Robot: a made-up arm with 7 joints.
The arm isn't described. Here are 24 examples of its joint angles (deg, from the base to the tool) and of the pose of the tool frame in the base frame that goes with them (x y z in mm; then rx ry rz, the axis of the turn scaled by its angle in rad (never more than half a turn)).
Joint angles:
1: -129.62 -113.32 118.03 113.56 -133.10 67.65 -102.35
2: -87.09 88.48 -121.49 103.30 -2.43 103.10 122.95
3: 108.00 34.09 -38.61 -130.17 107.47 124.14 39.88
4: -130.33 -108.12 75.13 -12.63 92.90 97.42 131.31
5: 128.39 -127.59 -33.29 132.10 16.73 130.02 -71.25
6: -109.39 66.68 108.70 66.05 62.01 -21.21 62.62
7: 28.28 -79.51 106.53 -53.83 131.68 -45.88 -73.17
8: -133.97 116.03 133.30 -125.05 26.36 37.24 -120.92
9: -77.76 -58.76 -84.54 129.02 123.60 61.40 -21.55
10: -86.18 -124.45 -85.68 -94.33 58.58 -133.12 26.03
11: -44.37 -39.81 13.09 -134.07 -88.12 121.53 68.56
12: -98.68 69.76 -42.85 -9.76 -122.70 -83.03 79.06
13: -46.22 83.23 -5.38 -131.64 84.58 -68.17 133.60
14: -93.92 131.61 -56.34 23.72 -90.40 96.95 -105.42
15: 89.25 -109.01 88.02 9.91 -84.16 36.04 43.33
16: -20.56 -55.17 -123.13 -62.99 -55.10 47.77 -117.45
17: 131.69 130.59 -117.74 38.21 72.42 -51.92 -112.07
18: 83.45 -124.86 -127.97 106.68 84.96 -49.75 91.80
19: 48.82 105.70 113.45 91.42 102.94 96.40 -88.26
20: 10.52 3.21 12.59 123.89 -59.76 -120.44 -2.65
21: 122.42 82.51 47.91 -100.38 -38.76 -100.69 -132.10
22: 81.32 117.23 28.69 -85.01 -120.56 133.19 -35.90
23: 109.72 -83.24 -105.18 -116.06 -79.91 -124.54 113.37
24: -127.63 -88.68 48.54 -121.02 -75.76 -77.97 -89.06
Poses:
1: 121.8 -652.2 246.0 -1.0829 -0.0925 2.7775
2: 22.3 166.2 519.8 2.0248 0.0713 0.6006
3: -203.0 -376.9 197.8 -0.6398 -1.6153 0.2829
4: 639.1 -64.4 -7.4 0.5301 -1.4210 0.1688
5: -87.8 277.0 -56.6 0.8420 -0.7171 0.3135
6: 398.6 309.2 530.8 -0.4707 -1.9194 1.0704
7: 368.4 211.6 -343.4 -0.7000 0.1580 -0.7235
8: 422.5 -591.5 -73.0 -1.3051 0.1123 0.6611
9: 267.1 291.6 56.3 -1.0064 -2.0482 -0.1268
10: -354.2 79.9 124.5 -0.2284 0.8923 -1.5031
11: -295.5 -76.2 -615.9 -0.0775 0.7064 0.4781
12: 370.1 -101.9 245.5 1.7534 -1.3287 0.4887
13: 845.1 179.1 -433.6 -1.0696 -0.4004 1.5962
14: 250.5 -396.2 165.8 2.4964 0.2306 -1.3130
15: -542.7 506.2 353.3 -2.4217 1.3420 -1.2732
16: -183.3 -17.3 119.5 -1.3479 0.1900 0.2824
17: 337.9 -93.5 94.4 -1.2091 -0.9231 -0.2432
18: 399.7 -360.7 386.9 1.2426 -1.9114 -0.8779
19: -493.7 14.7 755.4 0.9876 1.6937 1.4195
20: -63.5 -228.6 -289.7 -1.0840 0.4824 -0.0174
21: -149.8 -413.3 393.7 1.1697 -2.2857 -0.7372
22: -164.5 83.4 -182.9 2.2696 -0.3633 -1.1536
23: 292.3 25.0 -37.8 0.8662 0.0567 -0.6163
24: -409.4 -515.3 -10.1 0.9850 1.2964 2.4912
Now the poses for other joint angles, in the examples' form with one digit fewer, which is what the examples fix.
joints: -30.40 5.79 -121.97 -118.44 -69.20 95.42 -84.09
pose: 53 248 195 -1.529 0.249 -0.968
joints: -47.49 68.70 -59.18 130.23 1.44 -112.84 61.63
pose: 275 182 -486 0.255 0.189 -2.176
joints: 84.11 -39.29 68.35 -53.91 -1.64 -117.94 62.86
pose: 31 14 -490 0.133 0.090 -1.031
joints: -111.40 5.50 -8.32 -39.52 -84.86 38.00 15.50
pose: 337 -396 -239 -0.643 -1.555 -1.850
